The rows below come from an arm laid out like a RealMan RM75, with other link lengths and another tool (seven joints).
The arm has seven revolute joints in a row. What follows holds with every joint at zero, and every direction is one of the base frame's. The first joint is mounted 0.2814 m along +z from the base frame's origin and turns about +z. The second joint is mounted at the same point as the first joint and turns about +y. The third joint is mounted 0.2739 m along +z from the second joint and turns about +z. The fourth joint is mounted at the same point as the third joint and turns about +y. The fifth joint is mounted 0.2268 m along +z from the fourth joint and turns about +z. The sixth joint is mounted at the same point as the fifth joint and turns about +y. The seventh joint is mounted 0.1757 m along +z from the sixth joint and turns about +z. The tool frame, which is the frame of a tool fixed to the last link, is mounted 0.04 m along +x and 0.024 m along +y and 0.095 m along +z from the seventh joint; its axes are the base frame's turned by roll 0, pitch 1 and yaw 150.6 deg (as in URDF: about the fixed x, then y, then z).
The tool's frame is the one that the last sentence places.
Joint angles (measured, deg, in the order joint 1, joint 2, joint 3, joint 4, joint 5, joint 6, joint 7), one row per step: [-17.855 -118.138 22.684 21.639 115.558 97.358 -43.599]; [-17.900 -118.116 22.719 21.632 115.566 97.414 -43.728]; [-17.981 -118.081 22.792 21.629 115.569 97.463 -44.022]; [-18.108 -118.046 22.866 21.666 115.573 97.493 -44.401]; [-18.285 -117.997 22.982 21.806 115.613 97.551 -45.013]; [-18.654 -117.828 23.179 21.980 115.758 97.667 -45.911]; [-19.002 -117.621 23.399 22.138 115.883 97.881 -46.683]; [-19.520 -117.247 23.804 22.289 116.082 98.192 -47.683]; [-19.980 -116.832 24.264 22.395 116.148 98.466 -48.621]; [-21.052 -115.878 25.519 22.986 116.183 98.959 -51.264]
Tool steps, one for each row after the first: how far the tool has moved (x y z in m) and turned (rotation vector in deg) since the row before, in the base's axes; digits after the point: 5 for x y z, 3 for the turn. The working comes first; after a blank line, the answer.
Tool pose at each row, in the base's axes (x y z in m, rotation vector in deg; the steps are taken from these numbers as rounded here): [-0.25415 0.29856 -0.04701 -54.390 124.720 21.834]; [-0.25380 0.29860 -0.04688 -54.439 124.697 21.668]; [-0.25332 0.29885 -0.04670 -54.615 124.636 21.392]; [-0.25272 0.29948 -0.04642 -54.817 124.581 21.099]; [-0.25199 0.30038 -0.04594 -55.131 124.554 20.665]; [-0.25077 0.30188 -0.04505 -55.485 124.690 19.918]; [-0.24947 0.30296 -0.04390 -55.669 124.885 19.166]; [-0.24775 0.30421 -0.04235 -55.847 125.322 18.044]; [-0.24644 0.30551 -0.04049 -56.031 125.717 17.068]; [-0.24391 0.30972 -0.03575 -56.813 126.715 14.927]

[0.00035 0.00004 0.00013 -0.112 -0.078 -0.011]; [0.00048 0.00025 0.00018 -0.215 -0.135 0.052]; [0.00060 0.00063 0.00028 -0.238 -0.132 0.064]; [0.00073 0.00090 0.00048 -0.379 -0.145 0.096]; [0.00122 0.00150 0.00089 -0.647 -0.116 0.000]; [0.00130 0.00108 0.00115 -0.605 -0.090 -0.131]; [0.00172 0.00125 0.00155 -0.919 -0.017 -0.290]; [0.00131 0.00130 0.00186 -0.817 0.009 -0.234]; [0.00253 0.00421 0.00474 -1.987 0.223 -0.274]
